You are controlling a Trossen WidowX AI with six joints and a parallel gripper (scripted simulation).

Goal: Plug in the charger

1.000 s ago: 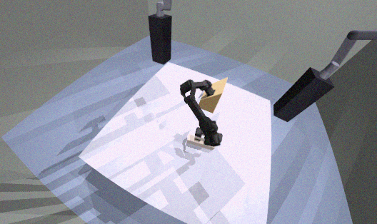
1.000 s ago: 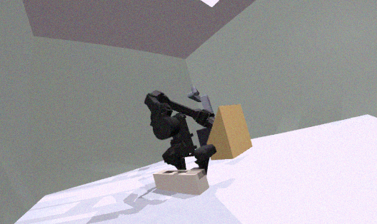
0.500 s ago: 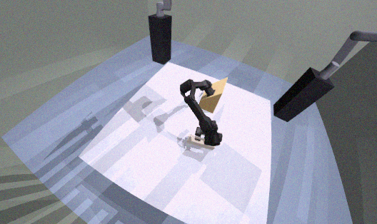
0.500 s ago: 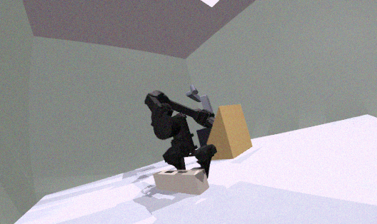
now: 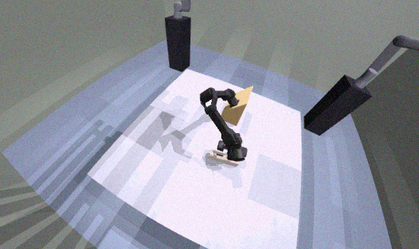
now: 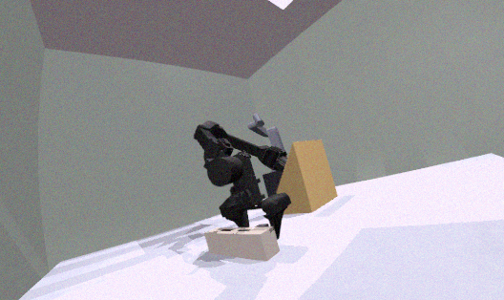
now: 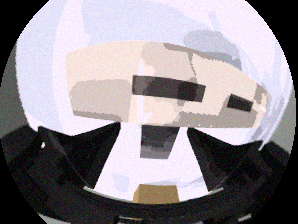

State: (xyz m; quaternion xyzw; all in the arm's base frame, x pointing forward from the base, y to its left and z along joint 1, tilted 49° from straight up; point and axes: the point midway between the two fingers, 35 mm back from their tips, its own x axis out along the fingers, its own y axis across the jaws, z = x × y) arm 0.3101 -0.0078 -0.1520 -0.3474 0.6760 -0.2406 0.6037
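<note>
My gripper tip is 2 cm short of the dark two-prong charger and 1 cm below it.
</note>
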